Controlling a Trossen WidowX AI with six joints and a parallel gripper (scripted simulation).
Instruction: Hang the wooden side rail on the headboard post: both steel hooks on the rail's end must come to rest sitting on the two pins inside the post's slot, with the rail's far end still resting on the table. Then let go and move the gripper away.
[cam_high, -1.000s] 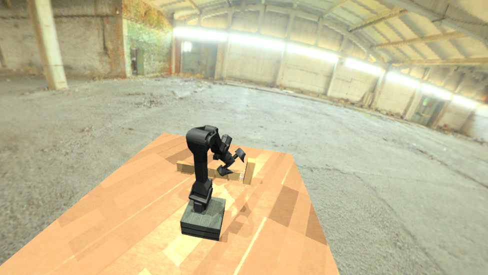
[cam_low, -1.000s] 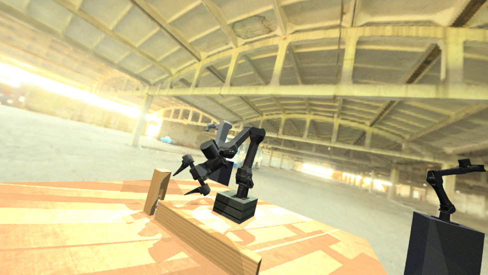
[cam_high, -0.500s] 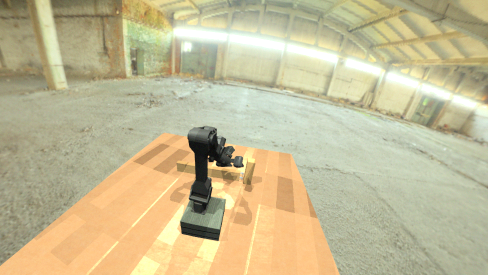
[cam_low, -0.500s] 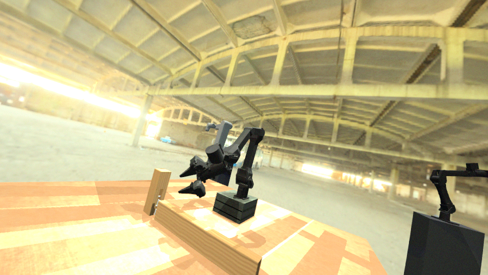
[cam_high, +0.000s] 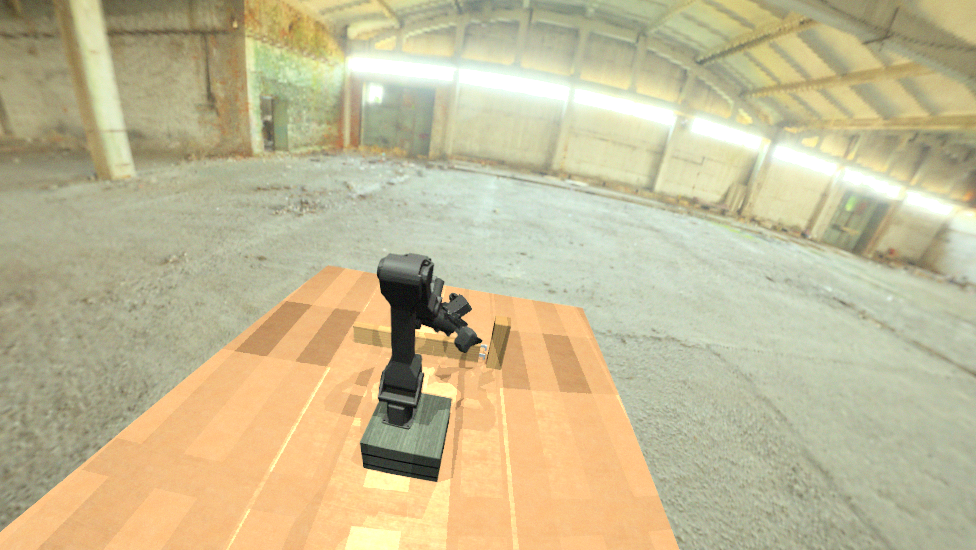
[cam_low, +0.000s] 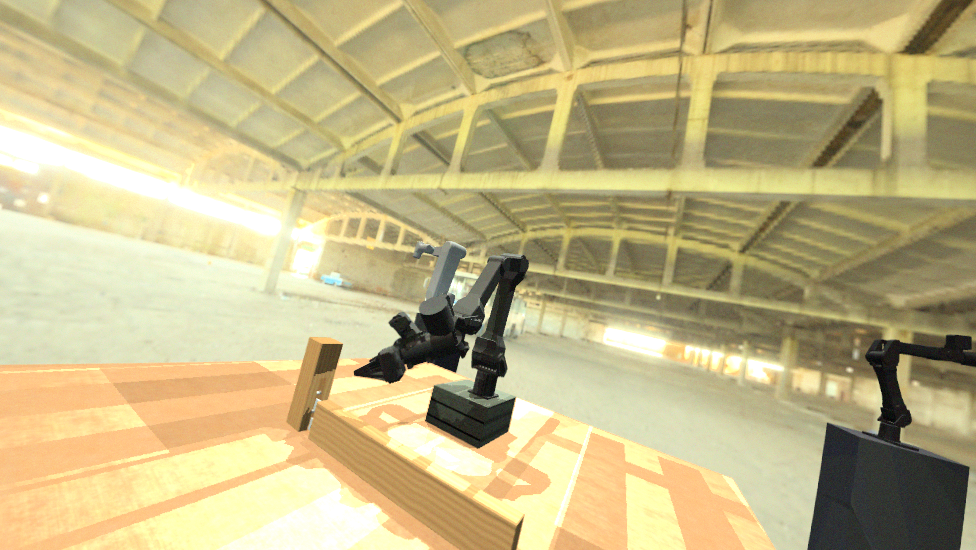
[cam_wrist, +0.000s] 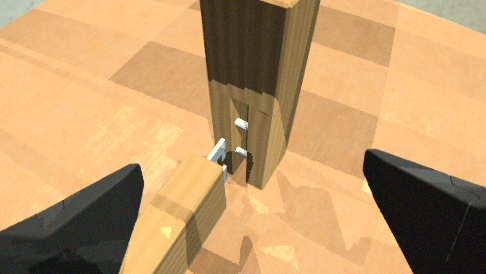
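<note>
My gripper tip is now 40 mm short of the upright headboard post, 80 mm to the left of it and 60 mm above it.
</note>
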